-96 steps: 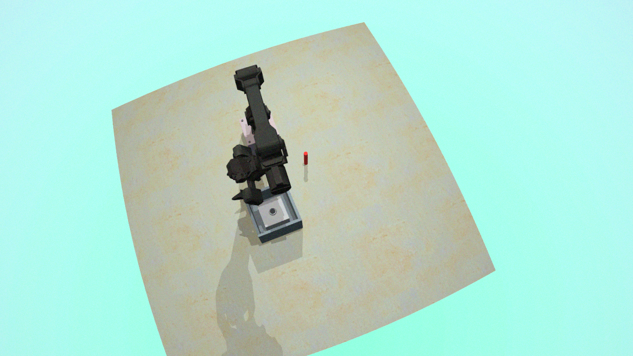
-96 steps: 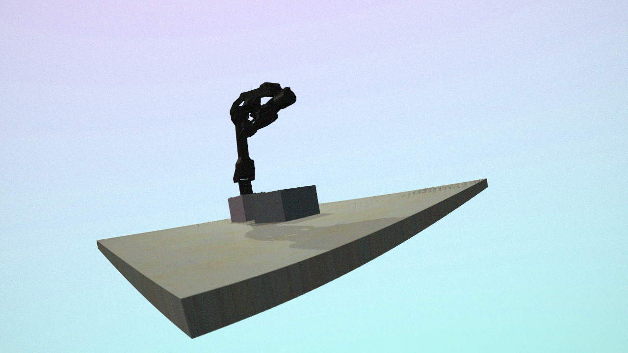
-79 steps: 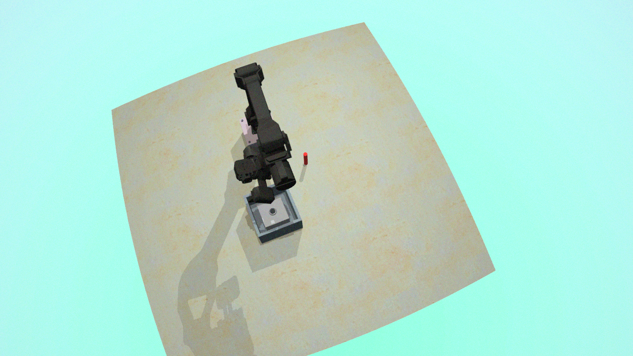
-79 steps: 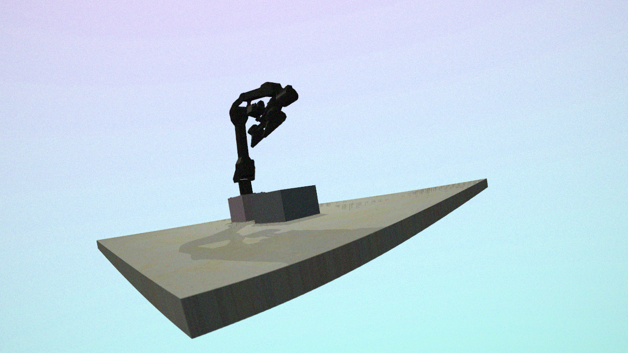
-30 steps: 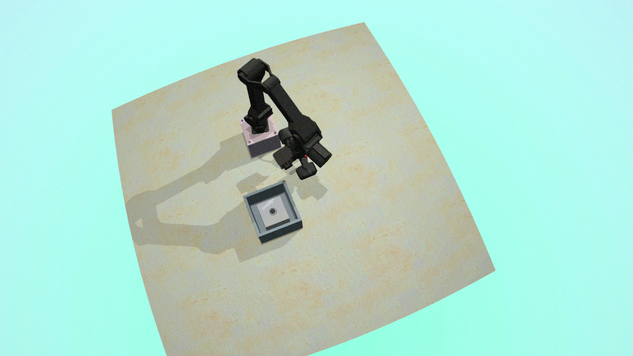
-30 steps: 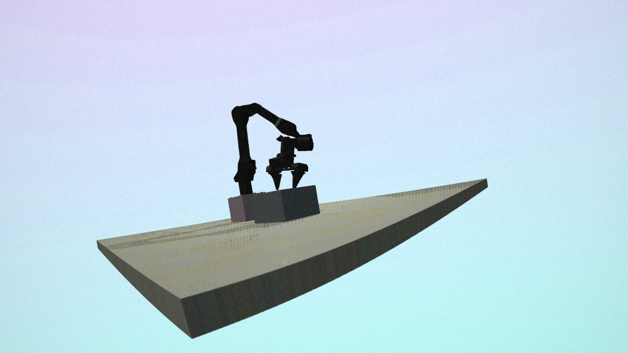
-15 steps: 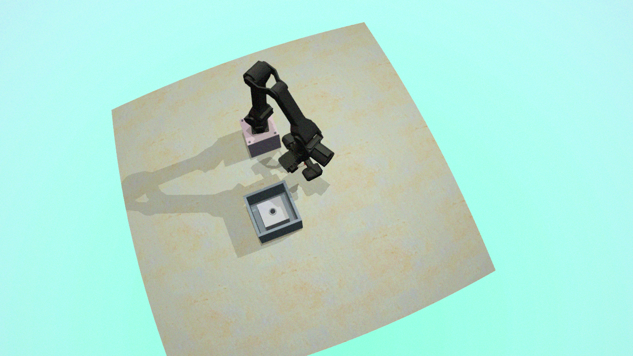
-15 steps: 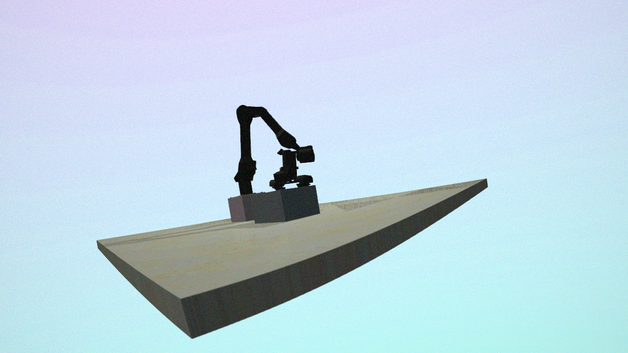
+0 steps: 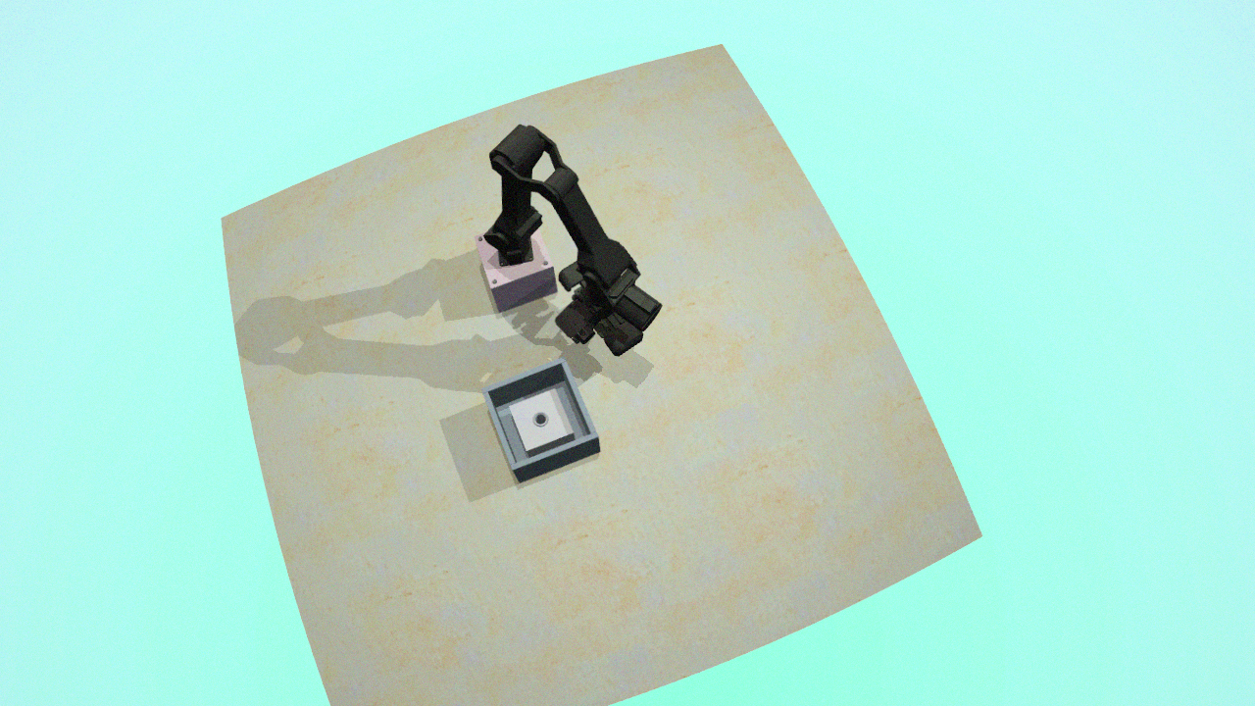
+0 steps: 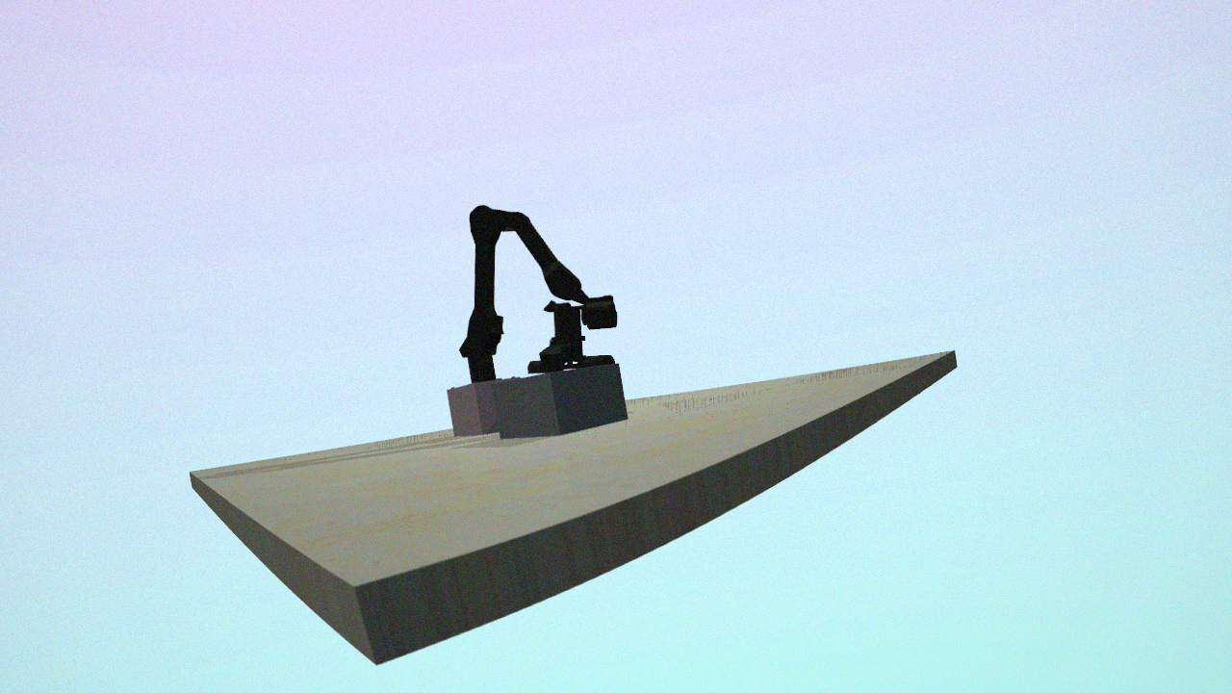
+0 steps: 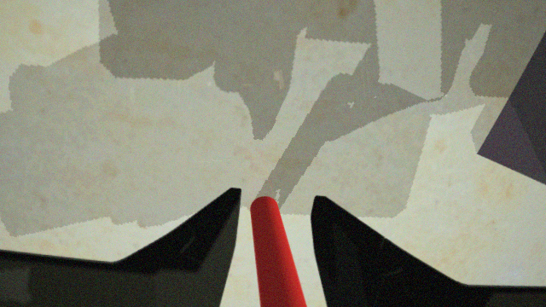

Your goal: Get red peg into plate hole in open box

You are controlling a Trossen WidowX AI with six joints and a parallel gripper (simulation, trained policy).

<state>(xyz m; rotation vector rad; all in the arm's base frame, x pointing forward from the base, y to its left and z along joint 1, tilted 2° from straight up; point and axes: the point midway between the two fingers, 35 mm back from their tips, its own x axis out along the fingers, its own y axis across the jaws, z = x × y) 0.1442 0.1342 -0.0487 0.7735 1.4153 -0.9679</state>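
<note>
Now: gripper tip 10 mm past the red peg, 20 mm to the right of it and 10 mm below it. The rest, counted from my gripper tip: grey box: 180 mm ahead, 130 mm to the right; then plate: 180 mm ahead, 130 mm to the right, 20 mm above.
</note>
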